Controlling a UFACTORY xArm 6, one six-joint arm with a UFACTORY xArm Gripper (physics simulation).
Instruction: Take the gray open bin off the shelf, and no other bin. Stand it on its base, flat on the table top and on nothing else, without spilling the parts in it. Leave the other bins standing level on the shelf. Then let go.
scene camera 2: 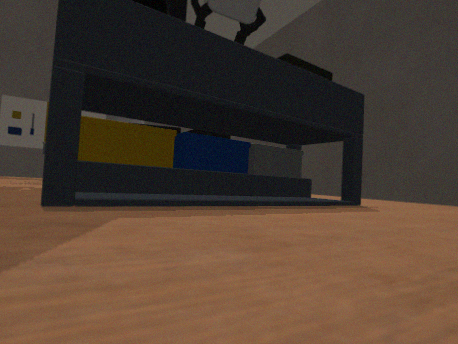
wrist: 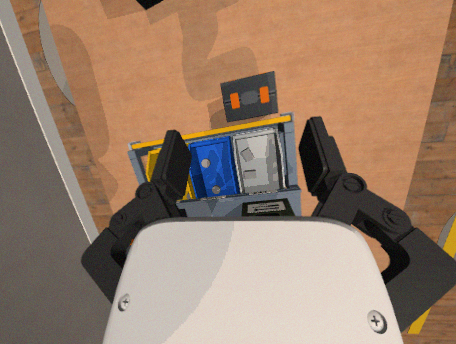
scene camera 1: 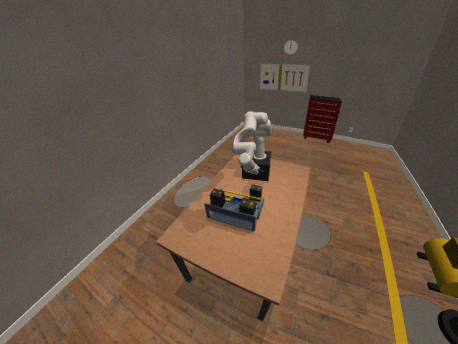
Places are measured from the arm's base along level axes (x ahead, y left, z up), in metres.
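Pixels of known places: gripper, between the fingertips: [wrist: 241, 137] [scene camera 1: 254, 172]; arm's base, origin of its link: [scene camera 1: 259, 156].
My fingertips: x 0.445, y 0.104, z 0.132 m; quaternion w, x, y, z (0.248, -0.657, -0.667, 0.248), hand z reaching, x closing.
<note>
For each thing: its top centre in the pictures, then the offset to it from my fingertips. Level surfaces: height alone.
- gray open bin, centre of its top: [scene camera 2: 247, 151] [wrist: 260, 172] 0.106 m ahead, 0.025 m left, 0.232 m down
- blue bin, centre of its top: [scene camera 2: 191, 143] [wrist: 212, 179] [scene camera 1: 237, 201] 0.118 m ahead, 0.086 m right, 0.232 m down
- yellow bin, centre of its top: [scene camera 2: 116, 133] [wrist: 168, 184] 0.129 m ahead, 0.198 m right, 0.232 m down
- yellow bar, centre of its top: [wrist: 203, 133] 0.013 m ahead, 0.097 m right, 0.248 m down
- dark case with orange latches, centre of its top: [wrist: 249, 97] [scene camera 2: 206, 132] [scene camera 1: 256, 187] 0.045 m back, 0.008 m left, 0.181 m down
- table, height of its surface: 0.313 m down
- green case, centre of its top: [scene camera 2: 290, 70] [wrist: 271, 247] [scene camera 1: 247, 202] 0.203 m ahead, 0.036 m left, 0.114 m down
- black case, centre of its top: [scene camera 1: 217, 192] 0.222 m ahead, 0.194 m right, 0.091 m down
The gray open bin [scene camera 2: 275, 161] [wrist: 257, 162] stands on the shelf's lower level, with small gray parts in it. The blue bin [scene camera 1: 236, 200] [scene camera 2: 212, 152] [wrist: 215, 167] is beside it, and the yellow bin [scene camera 2: 127, 142] [wrist: 152, 160] is beyond the blue one. All three look level in the second scene view. The blue-gray shelf [scene camera 1: 230, 217] [scene camera 2: 200, 75] [wrist: 291, 160] stands on the table. My gripper [wrist: 241, 137] is open and empty above the shelf. In the wrist view its fingers lie to either side of the blue and gray bins; the left finger partly hides the yellow bin.
A yellow bar [wrist: 215, 131] runs along the shelf's bin side. A dark case with orange latches [scene camera 1: 256, 191] [wrist: 249, 97] stands on the table [scene camera 1: 280, 220] close to that side. A green case [scene camera 1: 247, 205] [wrist: 267, 208] and a black case [scene camera 1: 217, 197] stand on the shelf's top.
</note>
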